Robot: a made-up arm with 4 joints.
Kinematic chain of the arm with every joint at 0, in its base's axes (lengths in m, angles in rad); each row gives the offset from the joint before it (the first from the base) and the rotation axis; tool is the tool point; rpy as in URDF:
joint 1: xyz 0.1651 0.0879 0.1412 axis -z
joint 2: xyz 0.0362 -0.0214 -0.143 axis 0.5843 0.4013 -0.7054
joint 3: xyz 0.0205 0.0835 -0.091 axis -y
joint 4: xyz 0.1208 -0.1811 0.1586 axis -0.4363 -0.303 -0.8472
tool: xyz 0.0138 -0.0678 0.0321 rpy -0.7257 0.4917 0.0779
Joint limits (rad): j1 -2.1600..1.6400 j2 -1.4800..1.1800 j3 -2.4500..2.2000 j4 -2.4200..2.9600
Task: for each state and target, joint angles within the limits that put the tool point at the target. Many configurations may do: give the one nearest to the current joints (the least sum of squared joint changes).
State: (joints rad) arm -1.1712 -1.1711 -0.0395 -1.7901
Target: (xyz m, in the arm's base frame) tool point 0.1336 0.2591 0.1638
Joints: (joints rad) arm -1.2528 -1.0945 0.2335 -1.3396
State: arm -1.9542 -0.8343 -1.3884 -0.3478
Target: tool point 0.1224 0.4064 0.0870
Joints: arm -1.8114 -0.7151 -0.6996 0.0350
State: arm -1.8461 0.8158 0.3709 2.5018
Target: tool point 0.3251 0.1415 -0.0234
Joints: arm -1.4177 1.1704 -0.0372 2.4299
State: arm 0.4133 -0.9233 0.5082 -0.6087
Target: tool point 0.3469 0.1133 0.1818
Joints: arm 0.2923 -1.1227 0.1403 -0.8957
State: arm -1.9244 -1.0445 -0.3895 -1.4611
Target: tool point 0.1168 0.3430 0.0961
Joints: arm -1.5630 -0.8157 -0.1460 -1.6035
